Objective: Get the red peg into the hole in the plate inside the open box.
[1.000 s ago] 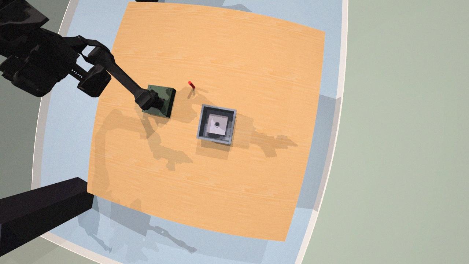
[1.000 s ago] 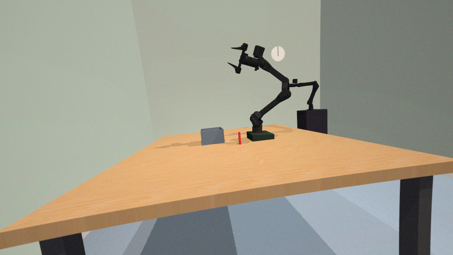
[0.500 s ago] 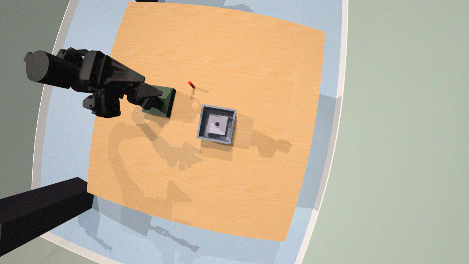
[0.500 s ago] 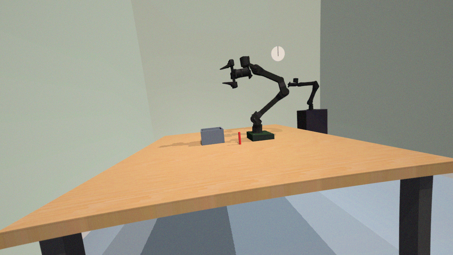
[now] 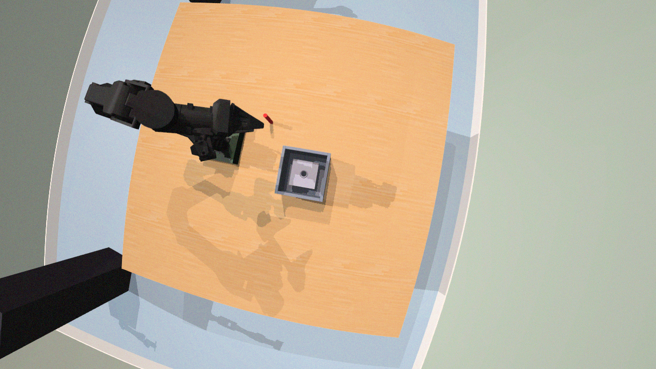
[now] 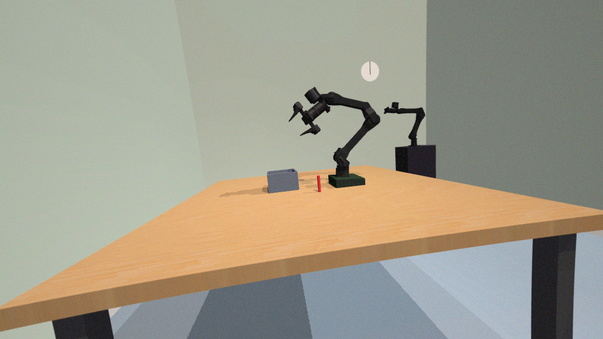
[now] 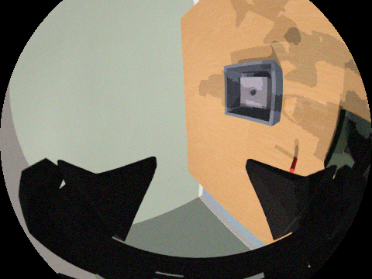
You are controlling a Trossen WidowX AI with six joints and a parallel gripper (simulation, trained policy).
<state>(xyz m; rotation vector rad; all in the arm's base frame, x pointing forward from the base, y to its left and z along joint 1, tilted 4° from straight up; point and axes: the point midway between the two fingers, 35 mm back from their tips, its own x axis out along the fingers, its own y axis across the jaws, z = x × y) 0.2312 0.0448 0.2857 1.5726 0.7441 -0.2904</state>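
Now: the red peg 10 cm behind my gripper tip, 9 cm to the left of it and 28 cm below it. From my gripper tip the other things lie so: light grey plate: 10 cm ahead, 6 cm to the right, 28 cm below; grey box: 10 cm ahead, 6 cm to the right, 29 cm below.
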